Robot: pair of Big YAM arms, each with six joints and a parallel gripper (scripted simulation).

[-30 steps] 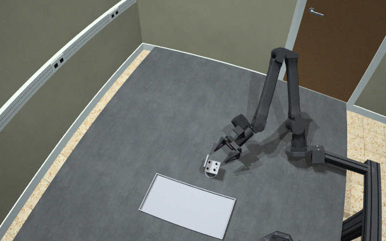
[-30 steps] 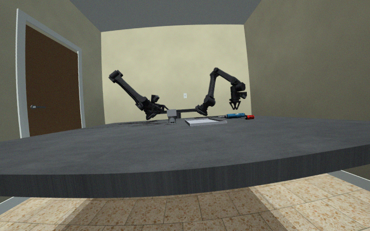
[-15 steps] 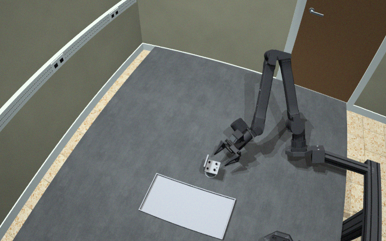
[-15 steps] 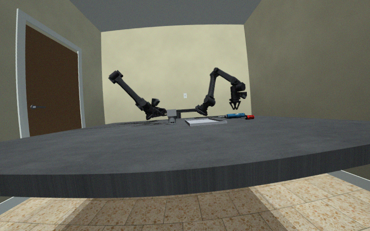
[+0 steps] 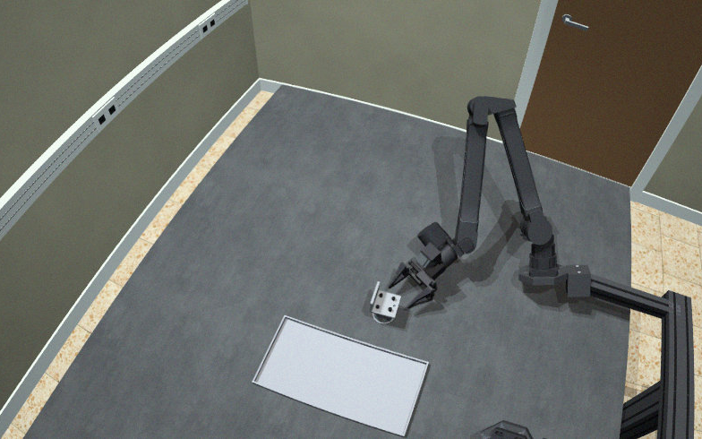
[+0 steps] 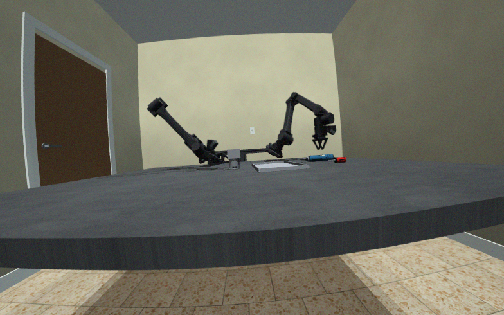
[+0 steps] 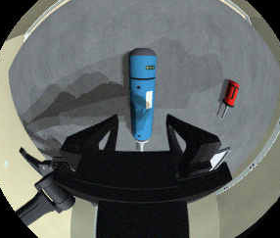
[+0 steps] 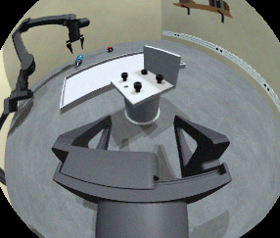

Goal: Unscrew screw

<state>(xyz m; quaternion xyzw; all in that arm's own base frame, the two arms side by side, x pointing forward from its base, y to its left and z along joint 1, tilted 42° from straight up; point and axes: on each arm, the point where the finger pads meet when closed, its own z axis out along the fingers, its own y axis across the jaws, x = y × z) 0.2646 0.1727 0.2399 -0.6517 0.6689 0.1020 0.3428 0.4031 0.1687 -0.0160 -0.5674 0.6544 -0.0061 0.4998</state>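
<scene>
My right hand is 50 mm to the right of the grey bracket, 30 mm below it and 30 mm short of it. From my right hand the other things lie so: flat white tray (270 mm to the left, 70 mm ahead, 40 mm below); then red-handled screwdriver (600 mm to the left, 130 mm ahead, 30 mm below).
</scene>
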